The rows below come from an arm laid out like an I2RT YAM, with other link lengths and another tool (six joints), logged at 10 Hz.
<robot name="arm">
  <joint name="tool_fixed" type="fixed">
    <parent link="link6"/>
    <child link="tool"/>
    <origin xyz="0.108 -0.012 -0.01" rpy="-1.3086 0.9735 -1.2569"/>
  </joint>
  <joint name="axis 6" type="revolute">
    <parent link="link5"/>
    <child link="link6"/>
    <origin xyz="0.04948 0 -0.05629" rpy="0 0 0"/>
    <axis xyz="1 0 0"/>
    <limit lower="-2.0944" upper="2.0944"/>
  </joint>
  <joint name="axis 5" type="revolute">
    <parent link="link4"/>
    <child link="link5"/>
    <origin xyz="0.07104 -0.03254 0.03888" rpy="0 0 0"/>
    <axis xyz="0 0 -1"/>
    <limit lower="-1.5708" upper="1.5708"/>
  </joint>
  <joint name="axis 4" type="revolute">
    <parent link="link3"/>
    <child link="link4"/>
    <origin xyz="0.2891 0.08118 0.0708" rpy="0 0 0"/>
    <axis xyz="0 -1 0"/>
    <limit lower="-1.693" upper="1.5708"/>
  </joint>
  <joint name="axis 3" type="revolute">
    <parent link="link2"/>
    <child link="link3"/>
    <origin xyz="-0.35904 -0.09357 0" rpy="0 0 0"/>
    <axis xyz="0 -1 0"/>
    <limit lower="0" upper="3.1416"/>
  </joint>
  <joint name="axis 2" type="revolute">
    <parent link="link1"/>
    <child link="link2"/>
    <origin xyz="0.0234 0.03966 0.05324" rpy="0 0 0"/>
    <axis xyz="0 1 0"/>
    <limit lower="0" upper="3.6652"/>
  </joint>
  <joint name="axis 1" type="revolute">
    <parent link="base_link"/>
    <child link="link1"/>
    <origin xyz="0 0 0.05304" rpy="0 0 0"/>
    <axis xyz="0 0 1"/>
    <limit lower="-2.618" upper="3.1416"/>
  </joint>
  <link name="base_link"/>
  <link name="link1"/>
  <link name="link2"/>
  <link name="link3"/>
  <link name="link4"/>
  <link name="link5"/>
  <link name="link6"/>
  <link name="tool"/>
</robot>
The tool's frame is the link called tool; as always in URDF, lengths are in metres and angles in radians.
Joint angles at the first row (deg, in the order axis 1, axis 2, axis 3, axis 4, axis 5, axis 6):
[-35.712, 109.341, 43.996, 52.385, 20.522, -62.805]
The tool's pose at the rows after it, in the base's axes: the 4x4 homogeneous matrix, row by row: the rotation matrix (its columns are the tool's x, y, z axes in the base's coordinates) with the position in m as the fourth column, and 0 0 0 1 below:
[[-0.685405 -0.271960 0.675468 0.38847], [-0.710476 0.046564 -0.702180 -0.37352], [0.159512 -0.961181 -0.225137 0.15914], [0 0 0 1]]
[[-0.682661 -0.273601 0.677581 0.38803], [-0.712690 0.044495 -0.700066 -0.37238], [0.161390 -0.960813 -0.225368 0.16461], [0 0 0 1]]
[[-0.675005 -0.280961 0.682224 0.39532], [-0.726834 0.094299 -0.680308 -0.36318], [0.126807 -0.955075 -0.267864 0.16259], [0 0 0 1]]
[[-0.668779 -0.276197 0.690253 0.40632], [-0.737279 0.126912 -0.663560 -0.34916], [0.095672 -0.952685 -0.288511 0.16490], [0 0 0 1]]
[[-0.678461 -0.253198 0.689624 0.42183], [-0.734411 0.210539 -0.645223 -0.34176], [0.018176 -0.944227 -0.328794 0.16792], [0 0 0 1]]
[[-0.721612 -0.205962 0.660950 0.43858], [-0.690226 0.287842 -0.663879 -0.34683], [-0.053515 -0.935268 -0.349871 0.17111], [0 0 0 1]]
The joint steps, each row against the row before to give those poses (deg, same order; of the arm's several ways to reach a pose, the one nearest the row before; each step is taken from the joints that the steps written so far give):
[-0.575, -0.429, -0.051, 0.708, -1.035, -1.818]
[0.029, -0.939, 0.137, -1.060, -0.146, -0.147]
[1.366, -1.004, 1.192, -5.208, 0.279, 2.592]
[2.238, -0.911, 1.090, -3.748, 1.104, 2.494]
[1.816, -0.293, 3.920, -7.760, 0.828, 5.726]
[1.168, 1.806, 5.691, -6.569, 2.782, 6.215]

